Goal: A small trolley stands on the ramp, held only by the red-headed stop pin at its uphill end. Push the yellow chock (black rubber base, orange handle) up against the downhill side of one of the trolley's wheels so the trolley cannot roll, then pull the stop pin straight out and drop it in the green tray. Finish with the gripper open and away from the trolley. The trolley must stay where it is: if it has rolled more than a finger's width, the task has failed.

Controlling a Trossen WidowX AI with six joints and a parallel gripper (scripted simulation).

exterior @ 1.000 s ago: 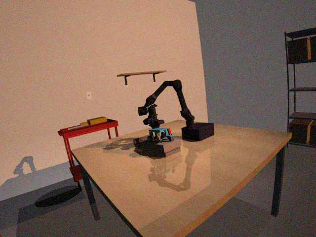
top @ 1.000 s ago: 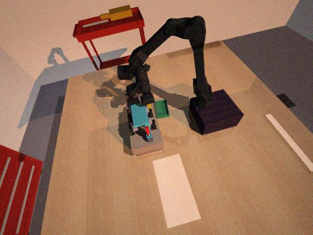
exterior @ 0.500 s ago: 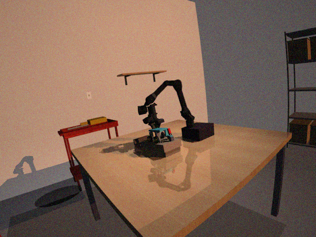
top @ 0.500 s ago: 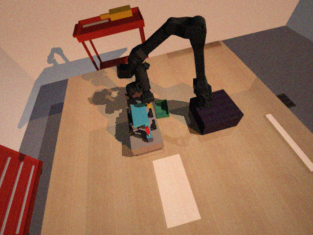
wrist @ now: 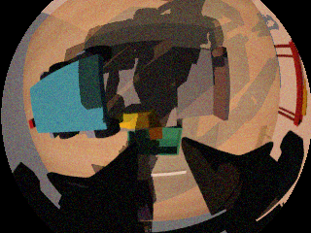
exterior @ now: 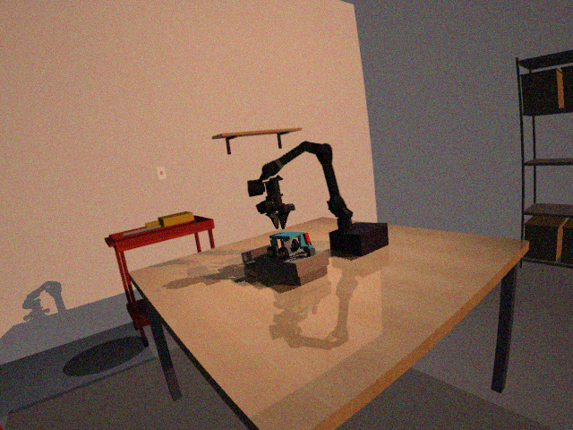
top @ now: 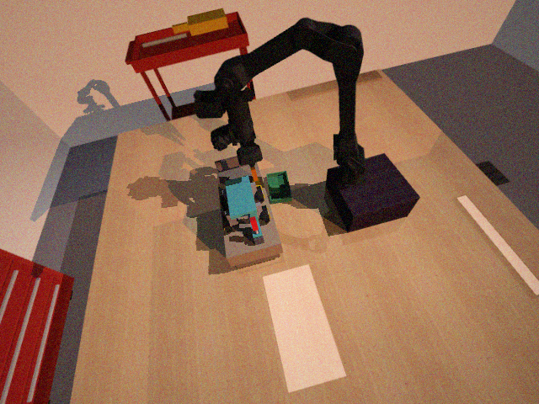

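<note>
My gripper tip is now 4 cm short of the red-headed stop pin, 21 cm to the right of it and 2 cm above it. The rest, counted from my gripper tip: trolley 6 cm ahead, 12 cm to the left, 4 cm below; yellow chock 3 cm to the left, 7 cm below; grey ramp 6 cm ahead, 11 cm to the left, 10 cm below.
</note>
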